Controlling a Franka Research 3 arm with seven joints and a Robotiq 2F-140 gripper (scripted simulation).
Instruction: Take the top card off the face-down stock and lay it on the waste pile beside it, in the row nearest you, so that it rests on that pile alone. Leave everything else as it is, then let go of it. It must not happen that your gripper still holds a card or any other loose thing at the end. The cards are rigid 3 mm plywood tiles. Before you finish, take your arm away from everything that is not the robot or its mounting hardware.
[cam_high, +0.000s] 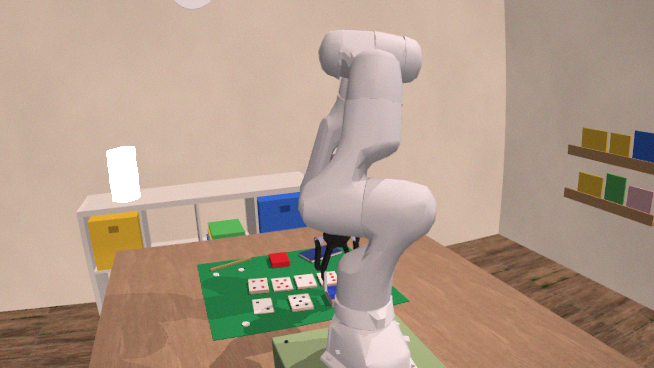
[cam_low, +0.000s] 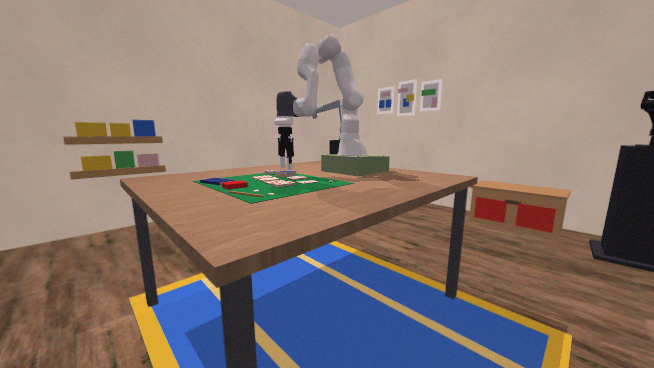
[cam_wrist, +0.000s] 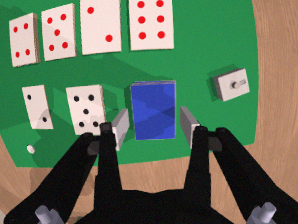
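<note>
Right now the grey block is 13 cm to the right of my hand, 5 cm below it and 1 cm ahead of it. Round my hand: red block: 35 cm ahead, 8 cm to the left, 6 cm below; black-pip card: 23 cm to the left, 7 cm below, 5 cm ahead; green mat: 17 cm ahead, 9 cm to the left, 8 cm below.
</note>
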